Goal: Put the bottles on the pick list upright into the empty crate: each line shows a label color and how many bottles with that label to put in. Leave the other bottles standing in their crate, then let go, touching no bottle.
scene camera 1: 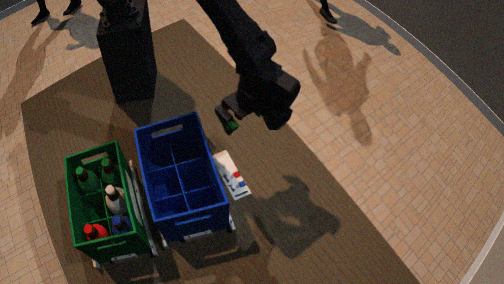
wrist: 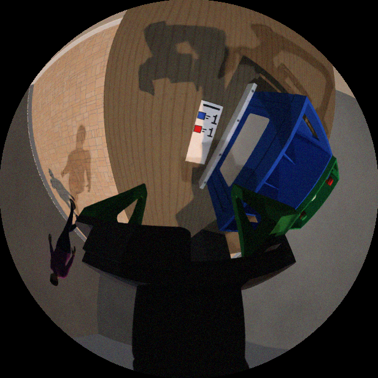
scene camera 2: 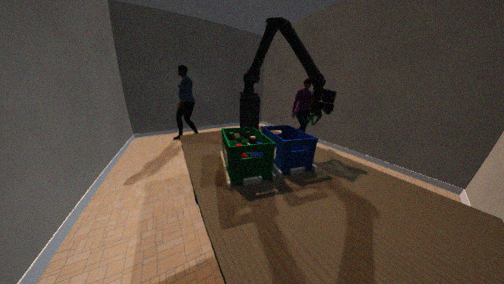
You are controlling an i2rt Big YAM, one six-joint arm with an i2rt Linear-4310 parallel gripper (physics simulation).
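Seen in the pictures: gripper, fingertip midpoint: (scene camera 1: 242, 124) (scene camera 2: 309, 125); arm's base, origin of the base link: (scene camera 1: 119, 14) (scene camera 2: 248, 94).
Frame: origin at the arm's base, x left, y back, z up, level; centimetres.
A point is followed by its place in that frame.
Note:
The pick list (scene camera 1: 231, 175) @(z -35.3, x 12.6, y -50.0 cm) (wrist: 204, 132) lies beside the blue crate; in the wrist view it reads blue 1, red 1. The blue crate (scene camera 1: 191, 213) @(z -18.3, x -5.4, y -61.4 cm) (scene camera 2: 296, 150) @(z -27.7, x 1.1, y -53.7 cm) (wrist: 293, 130) has dividers and holds no bottle. The green crate (scene camera 1: 112, 244) @(z -23.5, x -28.5, y -57.2 cm) (scene camera 2: 250, 167) @(z -27.7, x -29.8, y -57.4 cm) (wrist: 320, 196) holds a red bottle (scene camera 1: 95, 231) @(z -20.8, x -31.0, y -53.1 cm), a blue bottle (scene camera 1: 120, 225) @(z -20.2, x -23.3, y -55.1 cm), a white bottle (scene camera 1: 114, 199) @(z -22.0, x -22.0, y -46.8 cm) and two green bottles (scene camera 1: 86, 179) @(z -22.4, x -28.1, y -36.5 cm) (scene camera 1: 107, 170) @(z -20.9, x -20.4, y -38.4 cm), all upright. My gripper (wrist: 188, 188) is open and empty, above and outside the blue crate on the list's side. In scene camera 1 one green finger shows.
The arm's black pedestal (scene camera 1: 129, 60) @(z -15.1, x -0.8, y -7.4 cm) (scene camera 2: 249, 110) @(z -11.7, x -2.5, y -6.6 cm) stands behind the crates. The crates stand side by side with a narrow gap. A person in blue (scene camera 2: 185, 95) stands left of the arm and one in purple (scene camera 2: 302, 104) (wrist: 61, 257) stands beyond the gripper. Arm shadows cross the brown mat (scene camera 1: 310, 165) @(z -35.5, x 34.4, y -59.7 cm).

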